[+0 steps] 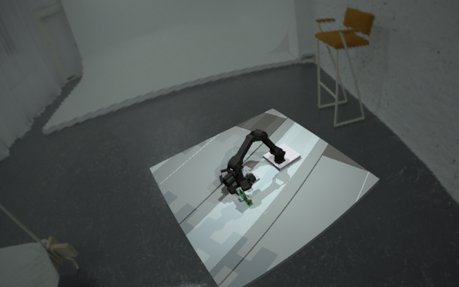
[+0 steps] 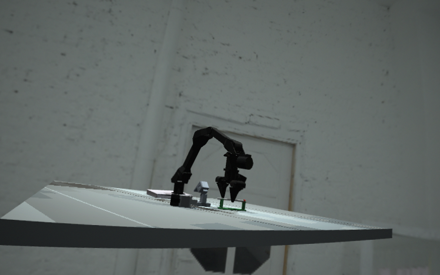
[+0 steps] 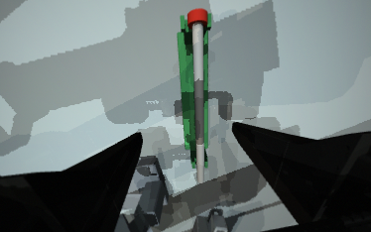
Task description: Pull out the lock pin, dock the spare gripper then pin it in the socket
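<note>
Now: gripper tip 10 mm short of the green cradle, 30 mm to the right of it and 20 mm above it. The rest, counted from my gripper tip: spare gripper: 20 mm ahead, 220 mm to the right, 20 mm below; grey mount stand: 80 mm behind, 100 mm to the right, 10 mm above.
</note>
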